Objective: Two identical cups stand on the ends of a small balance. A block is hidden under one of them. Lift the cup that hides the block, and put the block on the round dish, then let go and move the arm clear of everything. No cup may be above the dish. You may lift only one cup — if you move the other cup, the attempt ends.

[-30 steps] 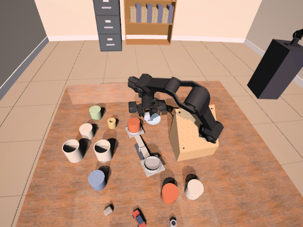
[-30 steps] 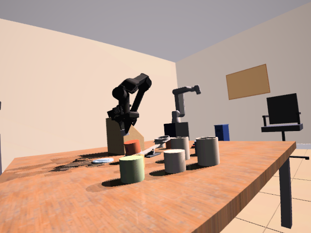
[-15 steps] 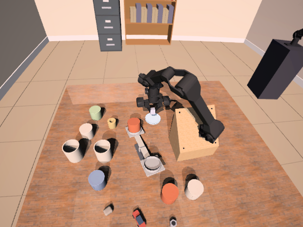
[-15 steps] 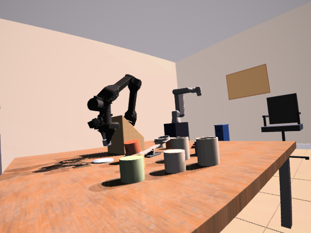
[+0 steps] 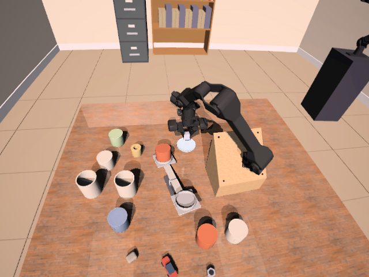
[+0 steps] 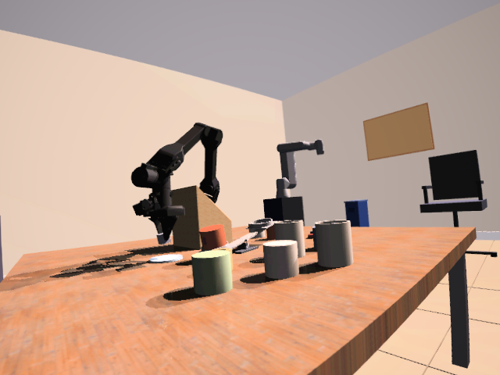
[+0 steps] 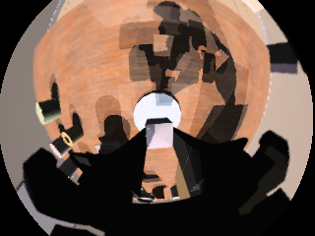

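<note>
Right now the round dish is 60 mm below my gripper tip. The rest, counted from my gripper tip: green cylinder (350 mm ahead, 30 mm to the right, 20 mm below); orange cup (120 mm ahead, 90 mm to the left); pale block (10 mm above).
</note>
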